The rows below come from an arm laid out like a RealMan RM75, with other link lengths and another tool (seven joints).
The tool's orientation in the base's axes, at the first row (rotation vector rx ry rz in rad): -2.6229, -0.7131, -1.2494
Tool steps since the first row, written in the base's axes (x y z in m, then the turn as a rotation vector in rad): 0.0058, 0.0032, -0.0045, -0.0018, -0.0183, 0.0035; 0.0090, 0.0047, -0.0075, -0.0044, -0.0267, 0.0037; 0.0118, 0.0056, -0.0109, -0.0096, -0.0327, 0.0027; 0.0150, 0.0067, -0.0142, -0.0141, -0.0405, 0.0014; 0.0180, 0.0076, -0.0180, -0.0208, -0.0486, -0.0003; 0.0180, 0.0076, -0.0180, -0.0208, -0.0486, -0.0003; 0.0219, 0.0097, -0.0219, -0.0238, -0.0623, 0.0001; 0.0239, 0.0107, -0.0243, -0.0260, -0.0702, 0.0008; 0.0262, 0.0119, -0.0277, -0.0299, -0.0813, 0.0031; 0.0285, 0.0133, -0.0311, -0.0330, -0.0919, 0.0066
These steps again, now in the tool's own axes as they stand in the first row. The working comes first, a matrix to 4 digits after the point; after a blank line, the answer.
The tool's axes in the first row as the columns of a matrix, in the base's axes (used below as rounded here):
0.5401, 0.4781, 0.6926
0.3532, -0.8758, 0.3291
0.7639, 0.0669, -0.6419

0.0008, -0.0003, 0.0080, -0.0048, 0.0154, -0.0095; 0.0008, -0.0003, 0.0126, -0.0090, 0.0215, -0.0142; 0.0000, 0.0000, 0.0170, -0.0147, 0.0242, -0.0191; -0.0004, 0.0004, 0.0217, -0.0209, 0.0288, -0.0240; -0.0013, 0.0007, 0.0265, -0.0286, 0.0326, -0.0302; -0.0013, 0.0007, 0.0265, -0.0286, 0.0326, -0.0302; -0.0015, 0.0005, 0.0324, -0.0348, 0.0432, -0.0371; -0.0019, 0.0004, 0.0357, -0.0382, 0.0491, -0.0416; -0.0028, 0.0003, 0.0398, -0.0425, 0.0571, -0.0495; -0.0037, -0.0001, 0.0441, -0.0452, 0.0652, -0.0573
